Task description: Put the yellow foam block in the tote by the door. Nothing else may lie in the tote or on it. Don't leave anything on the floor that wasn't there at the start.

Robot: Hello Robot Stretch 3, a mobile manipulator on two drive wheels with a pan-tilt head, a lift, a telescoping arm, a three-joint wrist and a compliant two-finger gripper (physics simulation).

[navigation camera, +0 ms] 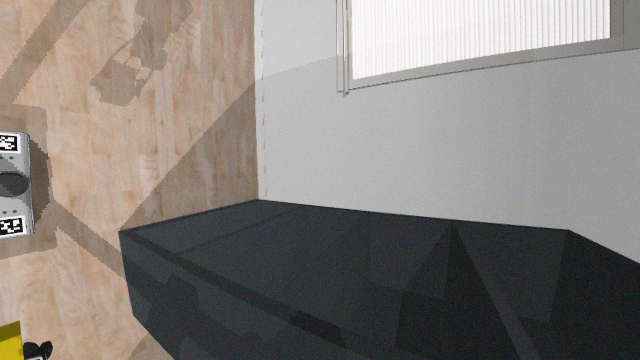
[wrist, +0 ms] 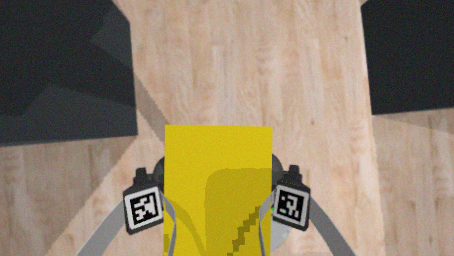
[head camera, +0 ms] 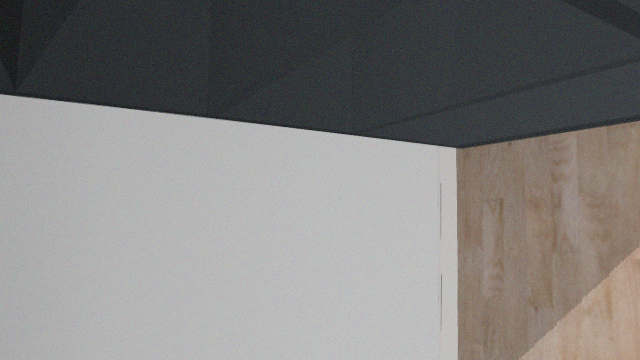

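Where they show: gripper, fingertip midpoint: (wrist: 218, 171); robot's base, origin of the base link: (navigation camera: 9, 183).
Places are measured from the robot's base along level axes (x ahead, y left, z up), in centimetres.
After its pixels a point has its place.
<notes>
The yellow foam block (wrist: 218, 145) @(y -24.4, x -2.4, z 81.2 cm) (navigation camera: 10, 346) @(y -17.7, x 0.0, z 81.1 cm) is between the two fingers of my gripper (wrist: 218, 171) @(y -22.1, x -2.3, z 76.3 cm). The fingers press on its left and right sides in the wrist view, and the block is held above the wooden floor. In the navigation camera view, a corner of the block and one dark fingertip show at the bottom left. The block's near end is cut off by the wrist view's lower edge. The tote and the door do not show in these views.
A dark shelf unit (head camera: 600, 12) @(y -24.7, x 32.9, z 73.6 cm) (navigation camera: 142, 285) @(y -44.7, x 31.2, z 23.8 cm) stands against the pale wall (head camera: 225, 225) @(y 9.2, x 123.7, z 90.7 cm) (navigation camera: 425, 135) @(y 25.6, x 122.8, z 127.8 cm). In the wrist view, dark furniture stands at left (wrist: 50, 115) @(y -29.4, x 30.4, z 48.5 cm) and right (wrist: 415, 75) @(y -40.9, x -64.2, z 23.7 cm), with wooden floor (wrist: 250, 60) @(y -53.5, x -15.5, z 0.0 cm) between. A window is in the wall. My base (navigation camera: 17, 162) @(y 7.1, x 2.1, z 16.0 cm) shows at the far left.
</notes>
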